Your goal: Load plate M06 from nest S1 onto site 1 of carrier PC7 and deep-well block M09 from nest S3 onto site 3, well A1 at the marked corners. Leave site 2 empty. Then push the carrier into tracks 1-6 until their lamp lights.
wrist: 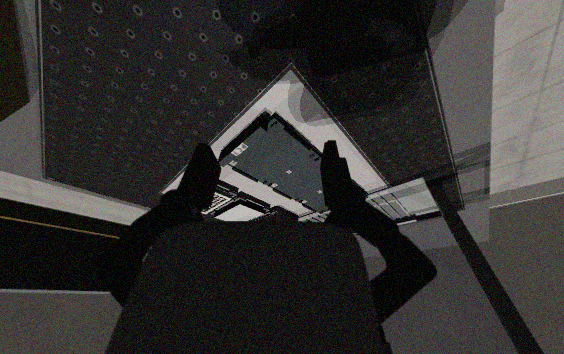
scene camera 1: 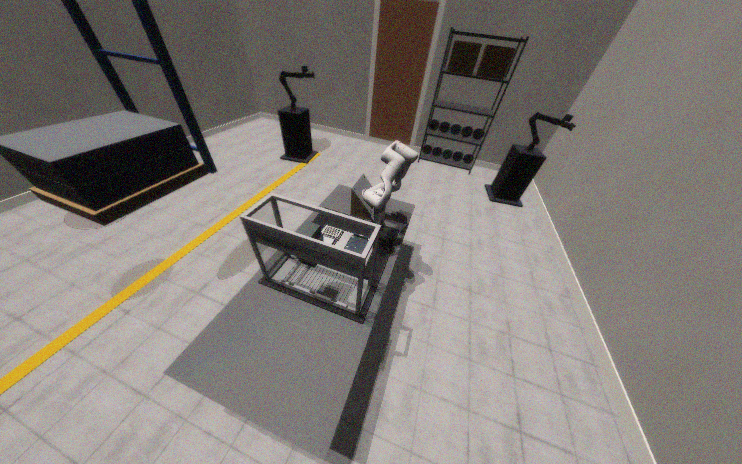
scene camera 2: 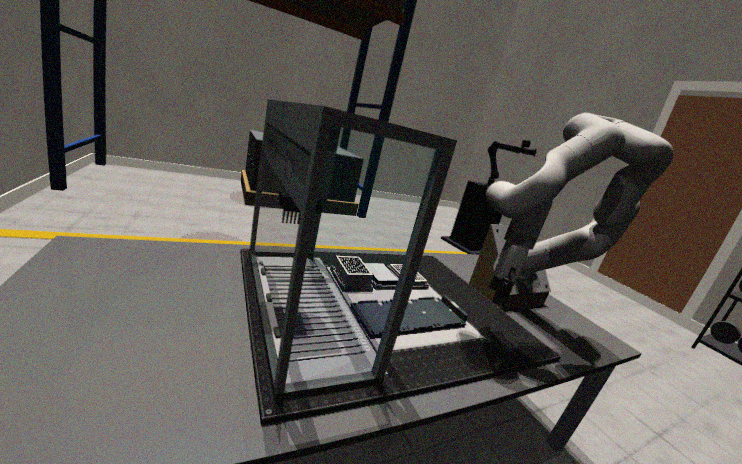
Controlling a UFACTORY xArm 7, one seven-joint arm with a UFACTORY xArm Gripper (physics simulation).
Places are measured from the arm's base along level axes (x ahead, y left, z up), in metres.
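Pixels of known places: gripper, fingertip midpoint: [wrist: 268, 154] [scene camera 2: 495, 296].
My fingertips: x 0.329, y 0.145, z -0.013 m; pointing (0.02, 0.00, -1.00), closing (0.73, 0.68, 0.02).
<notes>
Behind a point stands the place of what it marks.
The dark blue-grey carrier PC7 [scene camera 1: 358, 242] @[x 0.402, y 0.040, z -0.124 m] [scene camera 2: 425, 315] @[x 0.462, y 0.043, z -0.124 m] [wrist: 288, 161] @[x 0.434, y 0.052, z -0.123 m] lies on a white panel, with nothing on its visible sites. Behind it in the scene camera 2 view stand a tall dark deep-well block [scene camera 2: 355, 265], a low white-topped piece [scene camera 2: 384, 272] @[x 0.459, y -0.181, z -0.108 m] and a low gridded plate [scene camera 2: 410, 273], also partly seen in the wrist view [wrist: 218, 201] @[x 0.393, y -0.147, z -0.109 m]. The slatted tracks [scene camera 2: 322, 317] [scene camera 1: 311, 271] lie beside the carrier. My gripper [wrist: 268, 154] @[x 0.329, y 0.145, z -0.013 m] is open and empty, high and back from the carrier, near the arm base; its fingers are dark in the scene camera 2 view.
A tall grey frame [scene camera 2: 312, 240] @[x 0.904, y 0.170, z 0.165 m] [scene camera 1: 254, 240] stands over the tracks, with a boxy panel [scene camera 2: 287, 155] @[x 0.897, y -0.014, z 0.253 m] across its top. A perforated dark board [wrist: 135, 75] @[x 0.204, y 0.044, z -0.134 m] [scene camera 2: 437, 361] @[x 0.548, y 0.192, z -0.135 m] lies under everything. The wedge-shaped brown block [scene camera 2: 485, 262] @[x 0.094, y -0.070, z -0.030 m] stands by the arm base.
</notes>
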